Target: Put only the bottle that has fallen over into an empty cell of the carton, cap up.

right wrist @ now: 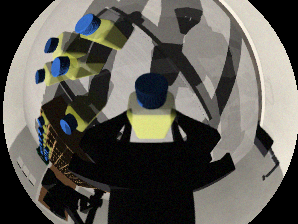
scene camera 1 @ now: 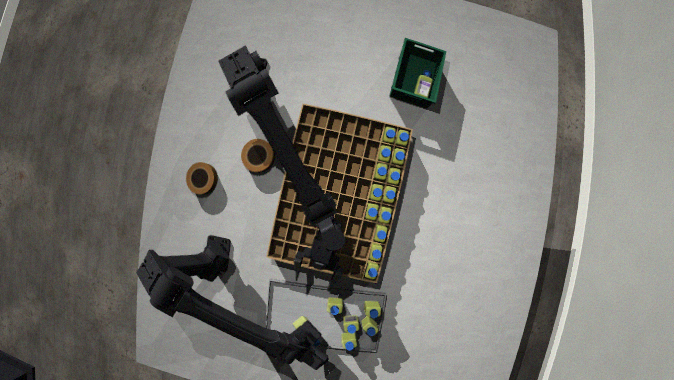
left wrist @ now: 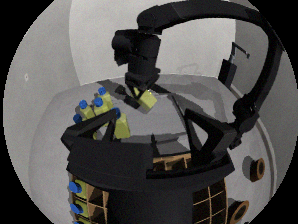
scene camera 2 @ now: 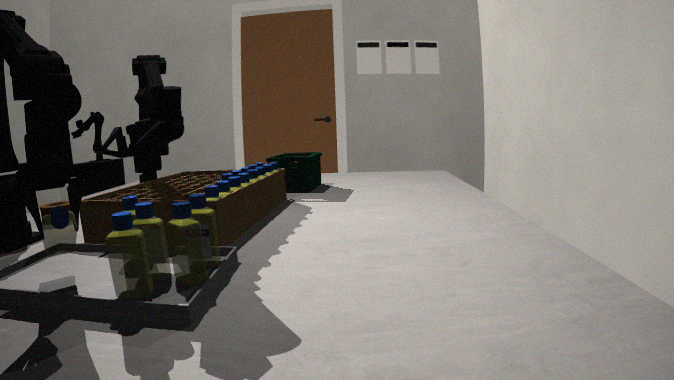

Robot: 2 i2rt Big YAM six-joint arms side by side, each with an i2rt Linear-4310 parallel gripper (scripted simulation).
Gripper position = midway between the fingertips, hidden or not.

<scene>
I see my left gripper (scene camera 2: 118,149), my right gripper (scene camera 2: 60,234) and a brown carton (scene camera 1: 350,191).
The brown carton shows as well in the right wrist view (right wrist: 54,110) and in scene camera 2 (scene camera 2: 96,216). My left gripper also shows in the right wrist view (right wrist: 74,195) and in the left wrist view (left wrist: 150,112). My right gripper is seen too in the right wrist view (right wrist: 151,112) and in the left wrist view (left wrist: 140,95).
</scene>
